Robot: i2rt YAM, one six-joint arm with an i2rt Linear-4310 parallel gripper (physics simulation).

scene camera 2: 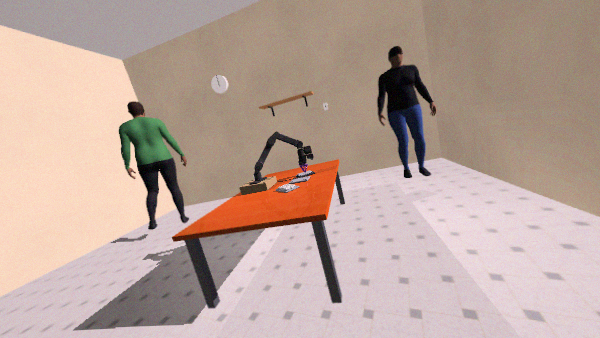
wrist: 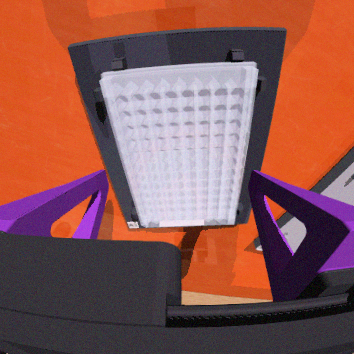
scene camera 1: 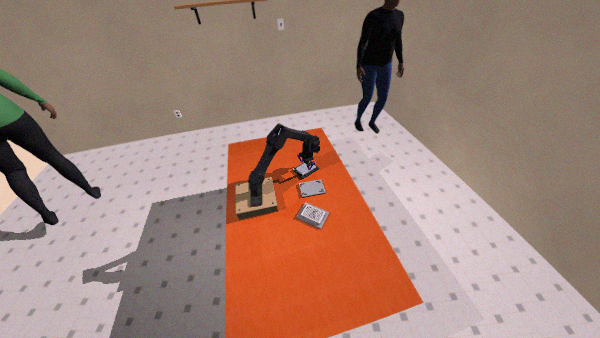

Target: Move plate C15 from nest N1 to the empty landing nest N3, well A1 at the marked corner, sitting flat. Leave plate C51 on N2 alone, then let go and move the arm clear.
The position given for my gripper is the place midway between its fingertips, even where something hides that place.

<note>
My gripper [wrist: 178, 177] is open, holding nothing. Further things: a plate nest [wrist: 264, 45].
</note>
